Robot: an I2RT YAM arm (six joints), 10 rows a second.
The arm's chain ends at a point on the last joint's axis. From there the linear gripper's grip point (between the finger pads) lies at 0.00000 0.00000 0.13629 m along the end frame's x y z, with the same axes.
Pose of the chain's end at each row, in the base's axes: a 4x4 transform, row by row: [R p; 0 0 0 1], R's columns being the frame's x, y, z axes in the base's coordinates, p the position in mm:
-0.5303 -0.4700 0.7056 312.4; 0.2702 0.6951 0.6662 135.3; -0.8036 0.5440 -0.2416 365.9; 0 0 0 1
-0.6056 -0.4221 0.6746 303.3; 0.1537 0.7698 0.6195 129.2; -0.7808 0.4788 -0.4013 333.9; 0 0 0 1
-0.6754 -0.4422 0.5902 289.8; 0.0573 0.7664 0.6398 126.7; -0.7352 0.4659 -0.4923 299.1; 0 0 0 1
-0.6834 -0.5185 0.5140 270.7; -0.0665 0.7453 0.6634 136.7; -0.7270 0.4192 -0.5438 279.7; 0 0 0 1
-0.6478 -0.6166 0.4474 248.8; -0.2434 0.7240 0.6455 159.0; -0.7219 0.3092 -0.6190 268.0; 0 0 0 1
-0.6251 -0.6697 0.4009 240.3; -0.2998 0.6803 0.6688 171.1; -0.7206 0.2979 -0.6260 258.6; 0 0 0 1
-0.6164 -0.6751 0.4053 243.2; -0.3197 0.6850 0.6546 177.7; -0.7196 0.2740 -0.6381 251.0; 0 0 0 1
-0.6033 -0.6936 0.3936 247.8; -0.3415 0.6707 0.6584 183.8; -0.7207 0.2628 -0.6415 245.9; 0 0 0 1
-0.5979 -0.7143 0.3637 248.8; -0.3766 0.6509 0.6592 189.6; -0.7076 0.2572 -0.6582 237.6; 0 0 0 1
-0.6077 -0.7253 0.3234 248.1; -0.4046 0.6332 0.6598 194.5; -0.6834 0.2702 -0.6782 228.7; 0 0 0 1
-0.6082 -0.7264 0.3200 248.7; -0.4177 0.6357 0.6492 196.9; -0.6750 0.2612 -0.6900 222.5; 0 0 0 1
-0.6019 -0.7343 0.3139 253.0; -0.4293 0.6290 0.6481 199.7; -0.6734 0.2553 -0.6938 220.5; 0 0 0 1
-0.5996 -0.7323 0.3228 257.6; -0.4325 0.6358 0.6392 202.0; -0.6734 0.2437 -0.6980 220.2; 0 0 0 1
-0.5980 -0.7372 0.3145 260.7; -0.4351 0.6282 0.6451 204.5; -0.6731 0.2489 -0.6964 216.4; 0 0 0 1
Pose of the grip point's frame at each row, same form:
-0.5303 -0.4700 0.7056 408.6; 0.2702 0.6951 0.6662 226.1; -0.8036 0.5440 -0.2416 333.0; 0 0 0 1
-0.6056 -0.4221 0.6746 395.2; 0.1537 0.7698 0.6195 213.6; -0.7808 0.4788 -0.4013 279.2; 0 0 0 1
-0.6754 -0.4422 0.5902 370.2; 0.0573 0.7664 0.6398 213.9; -0.7352 0.4659 -0.4923 232.0; 0 0 0 1
-0.6834 -0.5185 0.5140 340.8; -0.0665 0.7453 0.6634 227.1; -0.7270 0.4192 -0.5438 205.6; 0 0 0 1
-0.6478 -0.6166 0.4474 309.8; -0.2434 0.7240 0.6455 247.0; -0.7219 0.3092 -0.6190 183.6; 0 0 0 1
-0.6251 -0.6697 0.4009 294.9; -0.2998 0.6803 0.6688 262.3; -0.7206 0.2979 -0.6260 173.3; 0 0 0 1
-0.6164 -0.6751 0.4053 298.4; -0.3197 0.6850 0.6546 266.9; -0.7196 0.2740 -0.6381 164.0; 0 0 0 1
-0.6033 -0.6936 0.3936 301.4; -0.3415 0.6707 0.6584 273.5; -0.7207 0.2628 -0.6415 158.5; 0 0 0 1
-0.5979 -0.7143 0.3637 298.4; -0.3766 0.6509 0.6592 279.4; -0.7076 0.2572 -0.6582 147.9; 0 0 0 1
-0.6077 -0.7253 0.3234 292.2; -0.4046 0.6332 0.6598 284.4; -0.6834 0.2702 -0.6782 136.3; 0 0 0 1
-0.6082 -0.7264 0.3200 292.3; -0.4177 0.6357 0.6492 285.4; -0.6750 0.2612 -0.6900 128.5; 0 0 0 1
-0.6019 -0.7343 0.3139 295.8; -0.4293 0.6290 0.6481 288.0; -0.6734 0.2553 -0.6938 125.9; 0 0 0 1
-0.5996 -0.7323 0.3228 301.6; -0.4325 0.6358 0.6392 289.1; -0.6734 0.2437 -0.6980 125.1; 0 0 0 1
-0.5980 -0.7372 0.3145 303.6; -0.4351 0.6282 0.6451 292.4; -0.6731 0.2489 -0.6964 121.5; 0 0 0 1

